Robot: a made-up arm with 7 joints.
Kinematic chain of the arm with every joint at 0, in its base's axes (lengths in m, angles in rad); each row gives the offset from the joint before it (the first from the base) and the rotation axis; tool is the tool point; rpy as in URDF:
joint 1: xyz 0 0 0 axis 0.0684 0.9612 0.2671
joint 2: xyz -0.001 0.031 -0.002 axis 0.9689 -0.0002 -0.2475
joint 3: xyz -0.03 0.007 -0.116 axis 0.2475 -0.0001 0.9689
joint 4: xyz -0.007 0 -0.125 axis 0.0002 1 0
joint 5: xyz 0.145 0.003 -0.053 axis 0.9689 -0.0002 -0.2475
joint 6: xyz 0.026 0 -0.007 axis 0.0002 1 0
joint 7: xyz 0.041 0 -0.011 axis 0.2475 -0.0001 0.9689
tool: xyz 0 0 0 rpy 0 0.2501 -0.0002
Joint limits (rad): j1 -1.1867..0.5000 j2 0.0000..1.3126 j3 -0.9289..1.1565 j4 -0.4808..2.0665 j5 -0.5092..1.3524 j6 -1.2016..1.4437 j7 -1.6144..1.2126
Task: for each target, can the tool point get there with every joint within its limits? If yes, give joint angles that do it. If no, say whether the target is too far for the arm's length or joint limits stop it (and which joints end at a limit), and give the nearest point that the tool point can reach.
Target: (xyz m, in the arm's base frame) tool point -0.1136 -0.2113 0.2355
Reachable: no: joint limits stop it (at a limit: joint 1, joint 2, joint 3, joint 4) | nearest point 0.1376 -0.1718 -0.0028 | short by 0.348 m
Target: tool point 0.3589 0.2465 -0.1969
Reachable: yes | joints -0.9126 0.4791 0.6224 0.9272 0.8512 0.1007 0.8598
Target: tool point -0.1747 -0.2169 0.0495
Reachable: no: joint limits stop it (at a limit: joint 1, joint 2, joint 3, joint 4, joint 6) | nearest point -0.0179 -0.1314 -0.1840 | short by 0.294 m
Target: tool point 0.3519 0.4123 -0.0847
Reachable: no: too far | nearest point 0.3174 0.3740 -0.0765 | short by 0.052 m
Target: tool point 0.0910 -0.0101 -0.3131
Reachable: yes | joints 0.1838 0.2448 -0.4860 -0.2640 -0.2364 0.6250 -0.9119
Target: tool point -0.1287 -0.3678 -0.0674
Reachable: no: joint limits stop it (at a limit: joint 1, joint 2, joint 3, joint 5, joint 6) | nearest point -0.0255 -0.1391 -0.1975 | short by 0.283 m
